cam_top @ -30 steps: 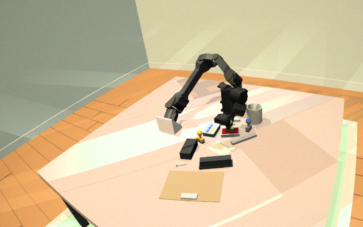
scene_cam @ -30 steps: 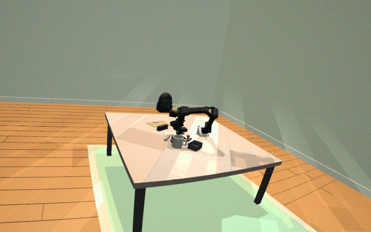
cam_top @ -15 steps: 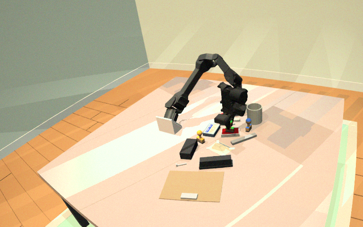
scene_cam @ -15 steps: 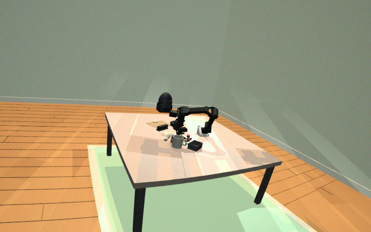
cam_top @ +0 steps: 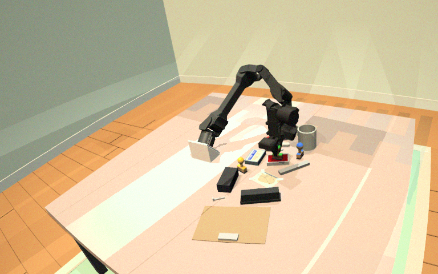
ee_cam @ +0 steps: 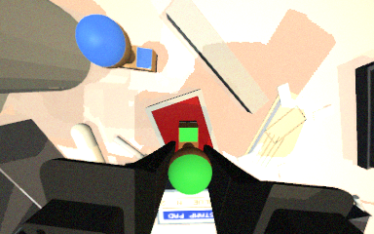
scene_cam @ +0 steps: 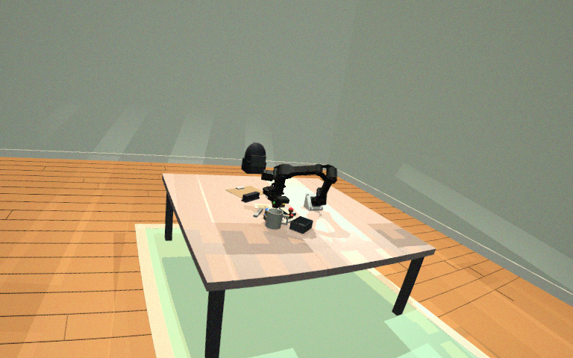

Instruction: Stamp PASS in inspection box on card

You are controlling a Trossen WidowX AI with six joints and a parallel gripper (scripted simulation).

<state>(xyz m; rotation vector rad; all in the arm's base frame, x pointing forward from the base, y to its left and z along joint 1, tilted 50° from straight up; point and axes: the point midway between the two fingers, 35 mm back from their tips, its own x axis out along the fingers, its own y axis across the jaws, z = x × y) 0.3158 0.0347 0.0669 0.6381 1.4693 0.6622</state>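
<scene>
Now: gripper tip 3 cm above the red ink pad. Round my gripper tip: green-knobbed stamp right at my gripper tip; grey bar 8 cm ahead, 2 cm to the right, 3 cm below; red-knobbed stamp 7 cm behind, 6 cm to the left, 2 cm below.
</scene>
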